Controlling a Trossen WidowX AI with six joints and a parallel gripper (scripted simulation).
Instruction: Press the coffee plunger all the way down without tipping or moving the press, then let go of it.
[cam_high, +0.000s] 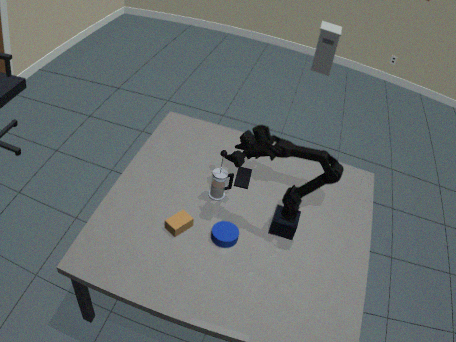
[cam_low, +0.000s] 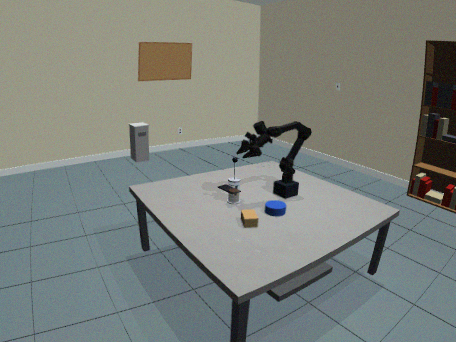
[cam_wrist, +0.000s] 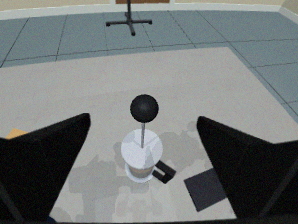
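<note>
My gripper tip is now 15 cm above the coffee press, 2 cm to the left of it and 2 cm short of it. Also, from my gripper tip: flat black plate: 28 cm below, 19 cm to the right, 3 cm behind; then tan block: 28 cm to the left, 26 cm below, 8 cm ahead.
</note>
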